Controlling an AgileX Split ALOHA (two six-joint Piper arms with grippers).
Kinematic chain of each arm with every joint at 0, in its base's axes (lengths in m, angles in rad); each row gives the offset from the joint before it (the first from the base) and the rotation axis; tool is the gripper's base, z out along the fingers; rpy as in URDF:
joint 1: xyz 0 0 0.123 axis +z
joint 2: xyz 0 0 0 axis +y
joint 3: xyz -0.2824 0 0.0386 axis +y
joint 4: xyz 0.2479 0 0.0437 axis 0.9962 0 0.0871
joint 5: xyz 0 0 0 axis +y
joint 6: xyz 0.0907 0 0.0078 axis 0.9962 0 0.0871
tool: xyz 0 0 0 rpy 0 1.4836 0
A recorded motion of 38 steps. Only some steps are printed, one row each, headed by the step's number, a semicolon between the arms.
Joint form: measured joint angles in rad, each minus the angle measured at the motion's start. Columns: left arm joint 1, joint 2, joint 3, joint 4, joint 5, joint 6; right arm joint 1, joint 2, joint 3, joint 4, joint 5, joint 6.
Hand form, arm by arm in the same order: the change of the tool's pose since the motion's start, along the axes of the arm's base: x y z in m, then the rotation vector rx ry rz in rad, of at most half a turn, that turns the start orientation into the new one. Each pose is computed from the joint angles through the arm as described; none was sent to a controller.
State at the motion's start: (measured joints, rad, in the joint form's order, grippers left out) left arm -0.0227 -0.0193 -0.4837 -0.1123 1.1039 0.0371; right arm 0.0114 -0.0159 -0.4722 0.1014 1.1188 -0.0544
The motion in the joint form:
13: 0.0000 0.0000 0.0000 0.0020 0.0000 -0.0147; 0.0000 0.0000 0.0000 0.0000 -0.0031 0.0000
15: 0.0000 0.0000 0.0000 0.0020 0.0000 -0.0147; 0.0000 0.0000 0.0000 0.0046 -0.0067 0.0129
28: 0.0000 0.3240 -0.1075 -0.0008 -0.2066 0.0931; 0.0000 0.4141 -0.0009 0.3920 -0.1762 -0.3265
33: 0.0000 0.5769 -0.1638 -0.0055 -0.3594 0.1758; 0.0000 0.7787 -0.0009 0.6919 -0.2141 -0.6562
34: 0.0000 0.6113 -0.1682 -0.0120 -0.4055 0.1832; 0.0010 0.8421 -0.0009 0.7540 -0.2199 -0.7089
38: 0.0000 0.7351 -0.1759 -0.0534 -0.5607 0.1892; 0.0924 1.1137 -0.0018 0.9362 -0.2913 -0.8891
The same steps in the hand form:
13: 0.0000 0.0002 0.0000 -0.0111 0.0017 0.0083; 0.0001 0.0000 0.0002 0.0002 -0.0031 -0.0003
15: 0.0000 0.0002 0.0000 -0.0111 0.0017 0.0083; 0.0003 0.0003 0.0006 0.0153 -0.0053 -0.0047
28: 0.0543 -0.0002 0.0418 0.0692 0.0009 -0.0255; 0.0684 0.0274 0.0096 0.1252 0.1620 0.2815
33: 0.1084 -0.0006 0.0528 0.1309 0.0372 -0.0537; 0.1239 0.0442 -0.0086 0.2362 0.3360 0.4642
34: 0.1175 -0.0008 0.0542 0.1299 0.0209 -0.0521; 0.1333 0.0472 -0.0130 0.2734 0.3595 0.4841
38: 0.1495 -0.0021 0.0536 0.0919 -0.0162 -0.0344; 0.1680 0.0667 -0.0432 0.3487 0.4770 0.5656

